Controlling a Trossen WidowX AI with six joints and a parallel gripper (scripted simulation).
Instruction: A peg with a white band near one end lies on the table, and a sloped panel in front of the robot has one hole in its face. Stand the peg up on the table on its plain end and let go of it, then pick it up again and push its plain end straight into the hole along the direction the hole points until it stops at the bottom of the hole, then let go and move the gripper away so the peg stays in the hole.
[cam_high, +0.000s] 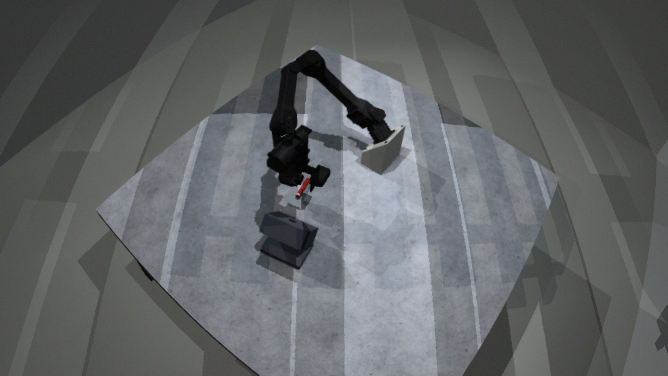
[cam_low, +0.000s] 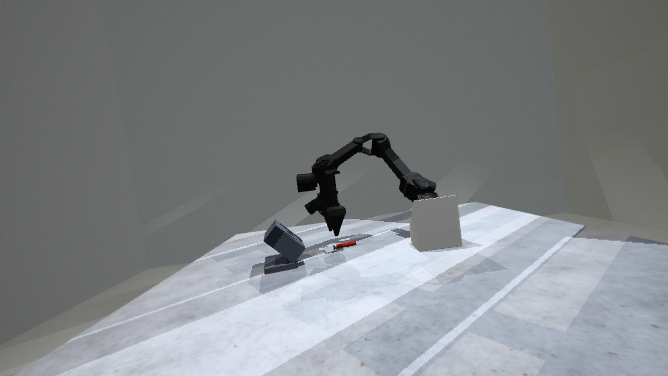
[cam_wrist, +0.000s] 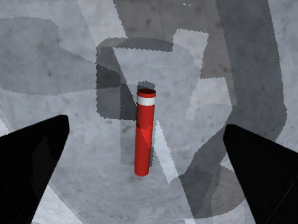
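The red peg lies 2 cm behind my gripper tip and 5 cm below it. Round my gripper tip: dark base plate 17 cm ahead, 10 cm to the left, 5 cm below; dark sloped panel 15 cm ahead, 9 cm to the left, 2 cm above.
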